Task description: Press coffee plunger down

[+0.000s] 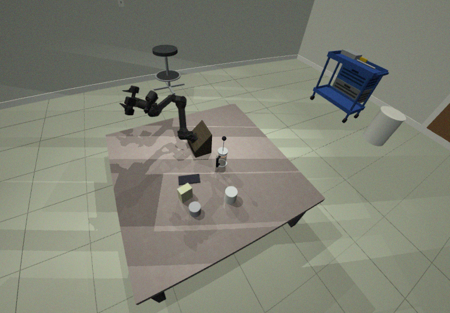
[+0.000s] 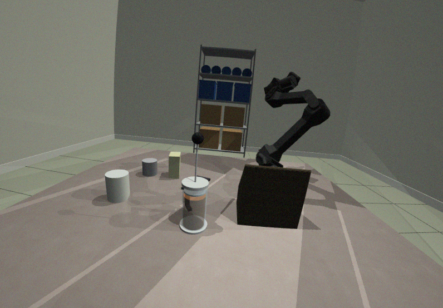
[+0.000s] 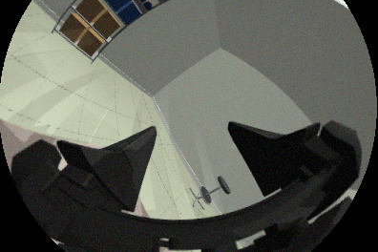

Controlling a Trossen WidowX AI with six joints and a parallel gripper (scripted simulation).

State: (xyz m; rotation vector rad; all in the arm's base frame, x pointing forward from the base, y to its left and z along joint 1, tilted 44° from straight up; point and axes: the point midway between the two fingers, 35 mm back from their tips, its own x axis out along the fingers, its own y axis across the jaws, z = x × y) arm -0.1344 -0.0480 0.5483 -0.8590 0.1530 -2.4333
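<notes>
Now: the glass coffee press 58 cm to the left of my gripper tip, 36 cm ahead of it and 35 cm below it. From my gripper tip the other things lie so: grey cylinder 68 cm ahead, 44 cm below, 29 cm to the left; cream block 56 cm ahead, 42 cm below, 26 cm to the left.
</notes>
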